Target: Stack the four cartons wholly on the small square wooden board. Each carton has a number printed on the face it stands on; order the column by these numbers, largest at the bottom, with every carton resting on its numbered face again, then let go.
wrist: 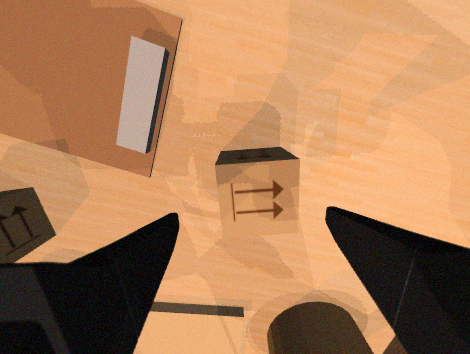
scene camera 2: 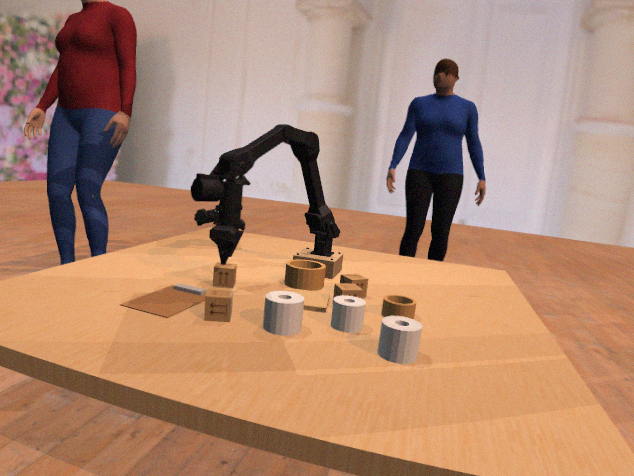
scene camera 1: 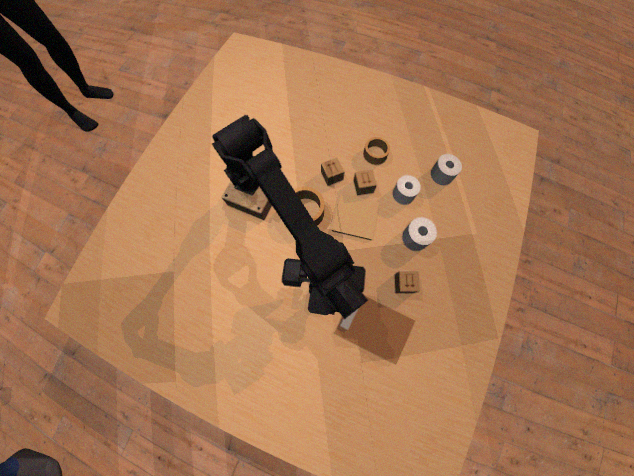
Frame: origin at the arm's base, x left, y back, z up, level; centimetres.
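Seen in the pictures: gripper, fingertip midpoint: (wrist: 252, 216) (scene camera 2: 226, 260); arm's base, origin of the base link: (scene camera 2: 322, 253) (scene camera 1: 248, 182).
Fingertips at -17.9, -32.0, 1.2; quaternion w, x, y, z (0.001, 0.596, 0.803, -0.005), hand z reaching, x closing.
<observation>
Pixels of each thing's top centre, then the offset from my fingertips to it, as dx, dy, dz. "pt": a spot on its surface instead.
- second carton, middle of its top: (scene camera 2: 219, 293) (scene camera 1: 409, 281) +9.3, -21.0, -1.5
- small square wooden board, middle of its top: (wrist: 190, 350) (scene camera 2: 304, 297) (scene camera 1: 356, 215) +22.5, -0.8, -5.7
- brown sheet, middle of its top: (wrist: 34, 64) (scene camera 2: 170, 295) (scene camera 1: 376, 327) -5.1, -17.7, -5.7
- grey bar, surface spot: (wrist: 140, 95) (scene camera 2: 189, 287) (scene camera 1: 349, 315) pt -5.0, -9.9, -5.7
- large brown ring, middle of its top: (scene camera 2: 306, 264) (scene camera 1: 304, 204) +18.0, +13.7, -1.0
- smaller ring, middle of its top: (scene camera 2: 399, 299) (scene camera 1: 377, 147) +45.8, +1.2, -2.7
My gripper (scene camera 2: 223, 260) (wrist: 252, 216) points down, open and empty, with its tips just above one carton (scene camera 2: 224, 276) (wrist: 259, 197); in the wrist view this carton lies between the fingertips, arrows on its upper face. The arm hides it in scene camera 1. A second carton (scene camera 1: 409, 282) (scene camera 2: 218, 306) (wrist: 22, 222) stands near the brown sheet. Two more cartons, one (scene camera 1: 332, 172) (scene camera 2: 361, 284) and another (scene camera 1: 365, 183) (scene camera 2: 344, 291), stand close together behind the board. The small square wooden board (scene camera 1: 355, 220) (scene camera 2: 316, 302) (wrist: 190, 332) bears no carton. The numbered faces are hidden.
A brown sheet (scene camera 1: 384, 330) (scene camera 2: 163, 301) (wrist: 65, 85) carries a grey bar (scene camera 1: 348, 321) (scene camera 2: 189, 289) (wrist: 140, 95). A large brown ring (scene camera 1: 320, 207) (scene camera 2: 304, 277) (wrist: 315, 327) stands beside the board. A smaller ring (scene camera 1: 376, 159) (scene camera 2: 398, 309) and three white rolls (scene camera 1: 417, 240) (scene camera 1: 404, 195) (scene camera 1: 442, 174) stand further off.
</observation>
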